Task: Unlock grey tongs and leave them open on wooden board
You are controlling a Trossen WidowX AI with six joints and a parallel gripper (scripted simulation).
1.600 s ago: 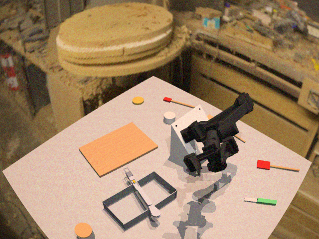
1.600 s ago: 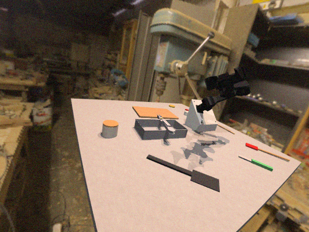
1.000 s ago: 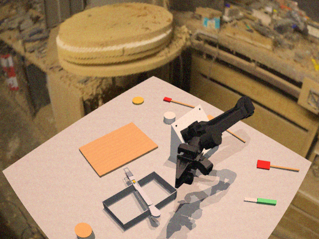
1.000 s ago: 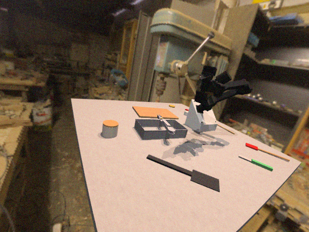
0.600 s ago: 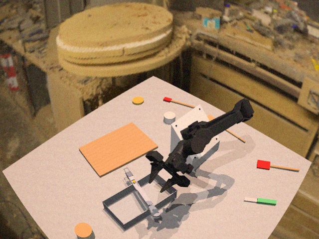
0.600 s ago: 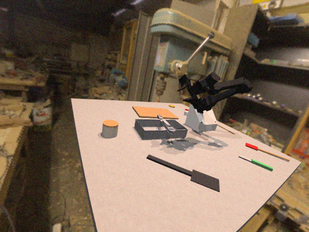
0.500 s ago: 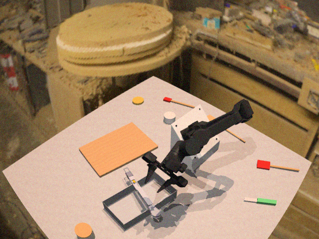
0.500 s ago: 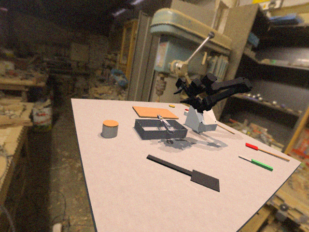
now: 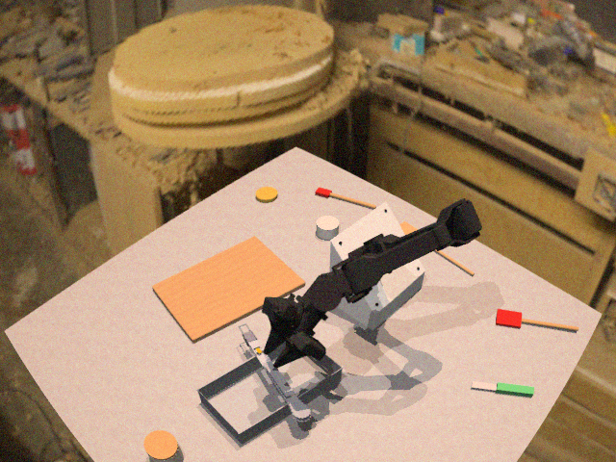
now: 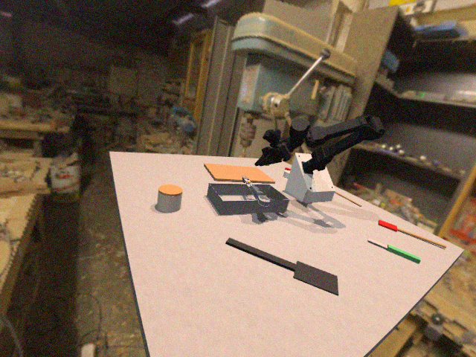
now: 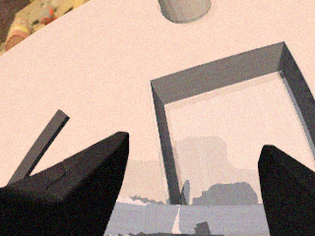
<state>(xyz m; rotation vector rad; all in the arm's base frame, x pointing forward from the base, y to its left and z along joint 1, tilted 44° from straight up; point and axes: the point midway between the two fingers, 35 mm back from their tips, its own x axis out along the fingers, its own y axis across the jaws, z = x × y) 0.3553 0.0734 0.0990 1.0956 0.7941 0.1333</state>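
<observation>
Now: the yellow lock piece 120 mm below my gripper tip, 110 mm to the right of it and 50 mm behind it. From my gripper tip the other things lie so: roasting tin 150 mm below, 30 mm to the right, 10 mm behind; orange-lidded can 300 mm ahead, 150 mm below, 20 mm to the right; dark spatula 330 mm to the left, 180 mm below, 40 mm ahead.
</observation>
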